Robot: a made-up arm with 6 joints. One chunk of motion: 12 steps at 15 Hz.
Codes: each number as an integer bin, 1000 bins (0 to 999) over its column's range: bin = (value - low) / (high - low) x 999, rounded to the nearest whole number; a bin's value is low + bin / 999 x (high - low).
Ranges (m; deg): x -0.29..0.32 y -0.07..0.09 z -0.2..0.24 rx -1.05..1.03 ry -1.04..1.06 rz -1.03..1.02
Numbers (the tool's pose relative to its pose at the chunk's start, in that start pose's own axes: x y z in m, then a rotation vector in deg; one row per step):
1: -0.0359 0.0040 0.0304 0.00 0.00 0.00
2: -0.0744 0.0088 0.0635 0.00 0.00 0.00
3: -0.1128 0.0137 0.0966 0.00 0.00 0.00
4: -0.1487 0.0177 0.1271 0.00 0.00 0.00
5: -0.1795 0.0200 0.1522 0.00 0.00 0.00
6: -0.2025 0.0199 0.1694 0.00 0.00 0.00
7: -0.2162 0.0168 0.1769 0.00 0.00 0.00
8: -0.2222 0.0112 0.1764 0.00 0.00 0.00
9: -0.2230 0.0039 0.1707 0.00 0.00 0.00
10: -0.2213 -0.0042 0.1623 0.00 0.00 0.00
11: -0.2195 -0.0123 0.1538 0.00 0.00 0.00
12: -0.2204 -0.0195 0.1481 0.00 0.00 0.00
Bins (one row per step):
1: 416 462 523 504 495 502
2: 353 492 598 504 495 502
3: 290 523 673 504 495 502
4: 231 548 743 504 495 502
5: 181 562 800 504 495 502
6: 143 561 839 504 495 502
7: 121 542 856 504 495 502
8: 111 507 855 504 495 502
9: 110 461 842 504 495 502
10: 113 411 823 504 495 502
11: 115 360 803 504 495 502
12: 114 315 790 504 495 502

